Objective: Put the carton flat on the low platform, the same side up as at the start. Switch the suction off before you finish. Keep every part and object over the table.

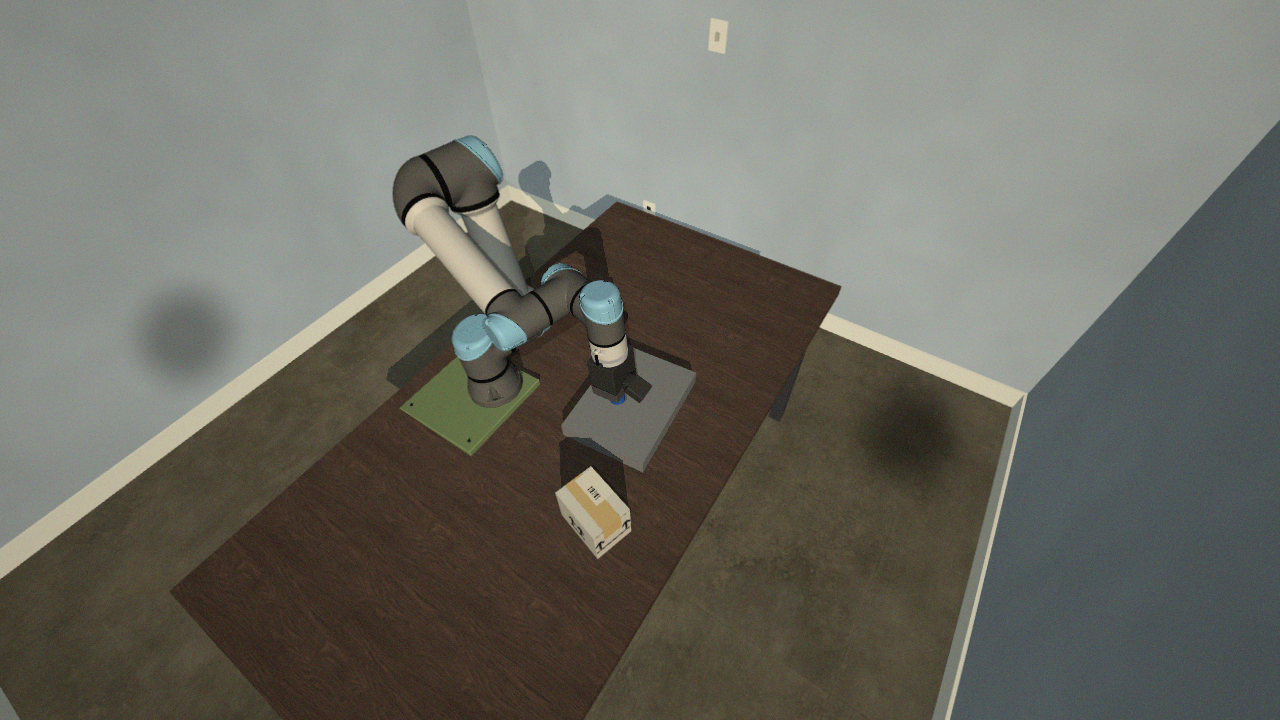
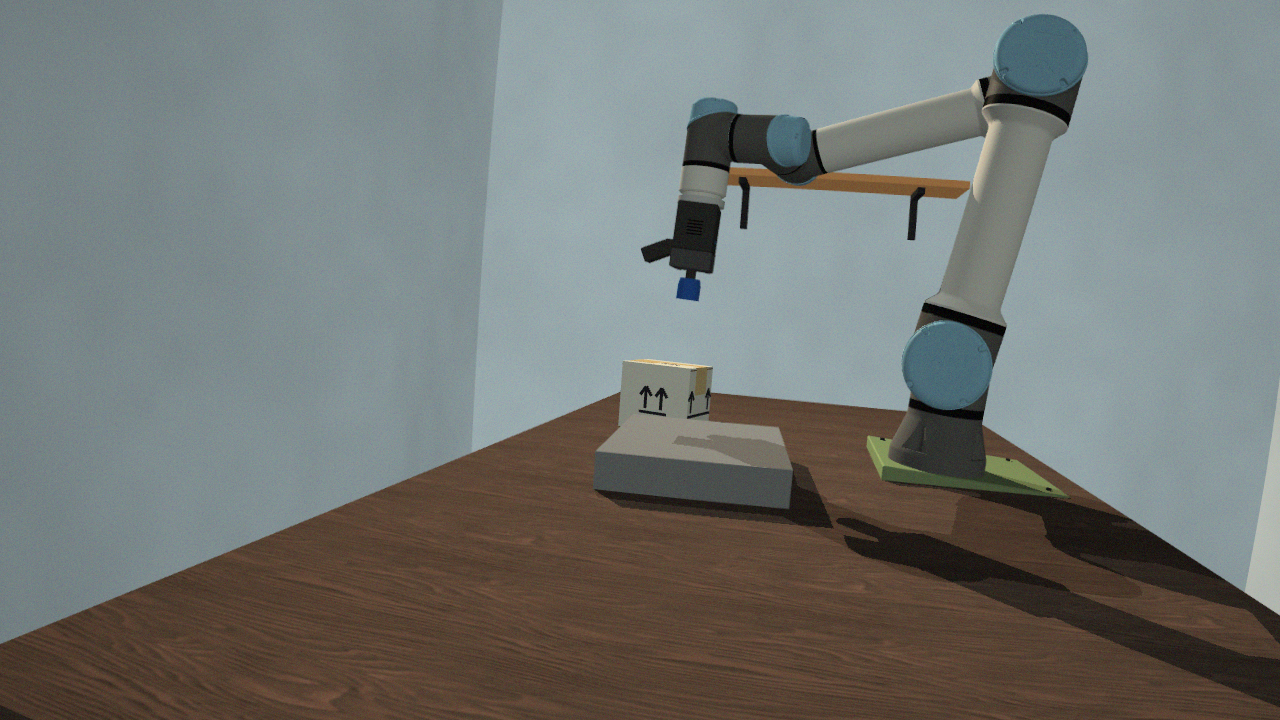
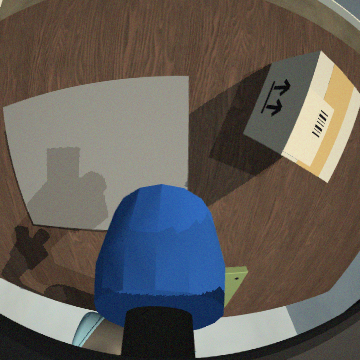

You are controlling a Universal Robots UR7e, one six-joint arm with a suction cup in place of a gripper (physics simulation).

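Pixels of known places: hand, tool point: (image 2: 687,299) (image 3: 162,227); arm's base, link origin: (image 1: 496,386) (image 2: 935,464).
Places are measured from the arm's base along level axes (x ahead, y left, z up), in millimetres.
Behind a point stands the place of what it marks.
Observation:
A white carton (image 1: 592,510) {y -211, x 473, z 108 mm} (image 2: 657,390) {y -143, x 470, z 61 mm} (image 3: 305,115) {y -149, x 459, z 108 mm} with tan tape and a barcode label on top stands upright on the table beside the low platform, its side arrows pointing up. The low grey platform (image 1: 662,394) {y 185, x 434, z 32 mm} (image 2: 693,477) {y 293, x 359, z 12 mm} (image 3: 135,120) {y 45, x 431, z 33 mm} lies flat on the table and carries nothing. My suction cup (image 1: 618,400) {y 0, x 414, z 227 mm} (image 2: 688,290) (image 3: 160,240) is blue and points down. It hangs in the air well above the carton's height, with no object on it, so the gripper is open. The carton is apart from the cup.
The arm's base stands on a green plate (image 1: 438,416) {y -156, x -75, z -5 mm} (image 2: 1020,472) {y -54, x -158, z -11 mm} (image 3: 236,282) {y -184, x 29, z 2 mm} at one long side of the brown table (image 1: 429,555) {y -448, x 168, z -16 mm} (image 2: 447,573) {y 618, x 529, z -15 mm} (image 3: 125,45) {y 71, x 550, z -15 mm}. A wooden shelf (image 2: 877,182) is on the wall behind the arm. The carton stands near the table's other long edge.

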